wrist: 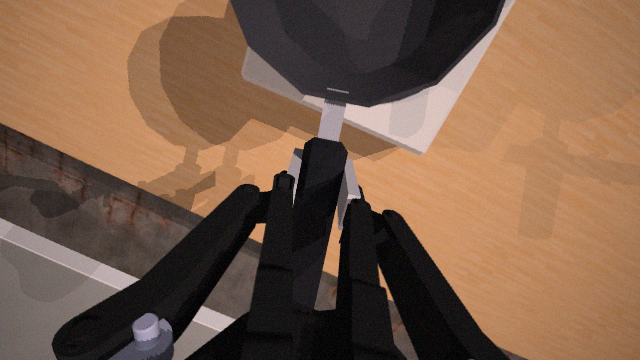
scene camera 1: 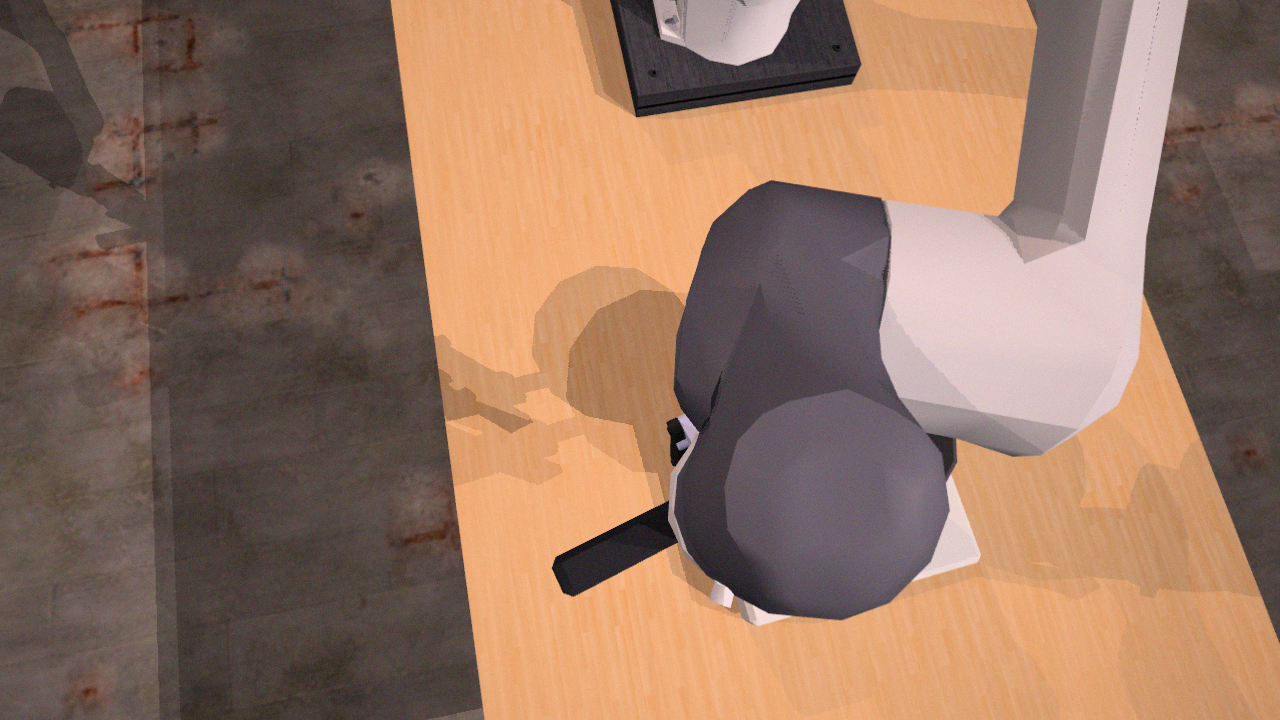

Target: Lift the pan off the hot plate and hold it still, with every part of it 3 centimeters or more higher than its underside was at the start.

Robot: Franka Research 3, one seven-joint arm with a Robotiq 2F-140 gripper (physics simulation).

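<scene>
The dark pan [wrist: 360,55] hangs at the top of the wrist view, with its round body over the white hot plate [wrist: 395,120] [scene camera 1: 955,541]. Its shadow lies apart from it on the table, to the left. The pan's black handle [wrist: 320,185] [scene camera 1: 617,548] points down in the wrist view and to the lower left in scene camera 1. My gripper [wrist: 320,168] is shut on the handle, with one pad on each side, near the pan end. In scene camera 1 the arm hides most of the pan and the fingers. The exact height of the pan's underside cannot be read.
The wooden table [scene camera 1: 554,205] [wrist: 500,200] lies under everything, with its left edge beyond the handle's end in scene camera 1. The robot's black base plate [scene camera 1: 742,85] is at the top. The arm's large dark wrist [scene camera 1: 832,501] stands over the hot plate.
</scene>
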